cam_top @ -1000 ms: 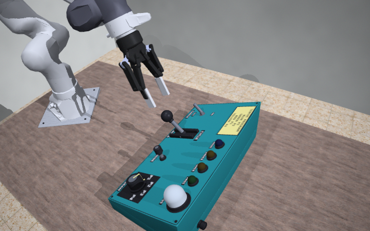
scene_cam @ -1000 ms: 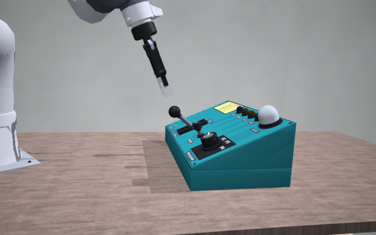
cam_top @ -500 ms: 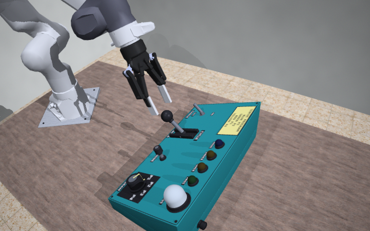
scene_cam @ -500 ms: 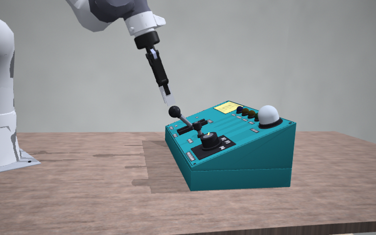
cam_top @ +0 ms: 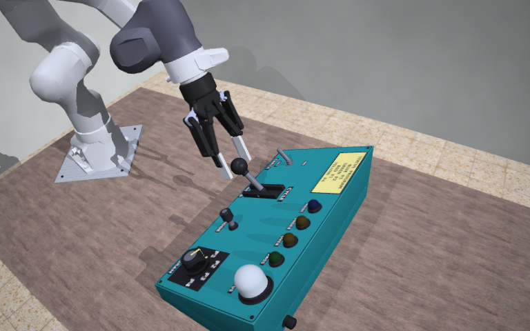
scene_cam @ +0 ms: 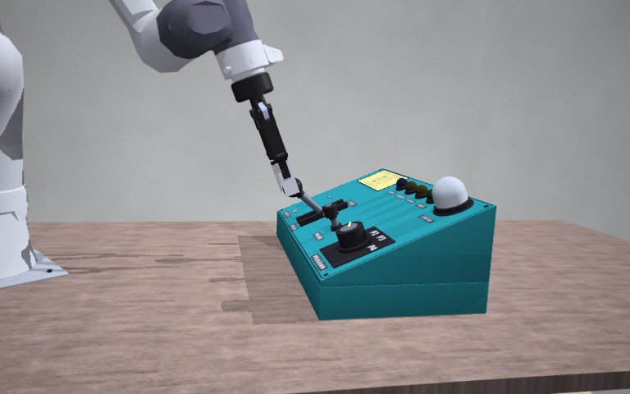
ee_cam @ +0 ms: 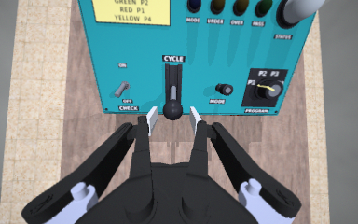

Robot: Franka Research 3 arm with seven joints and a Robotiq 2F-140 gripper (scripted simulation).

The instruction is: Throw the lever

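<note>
The teal console lies 10 cm ahead of my hand, 6 cm to the right of it and 8 cm below it. Also, from my hand: black switch 7 cm ahead, 12 cm to the right, 5 cm below; then small toggle 7 cm ahead, 12 cm to the left, 6 cm below; then rotary selector 7 cm ahead, 23 cm to the right, 6 cm below.
</note>
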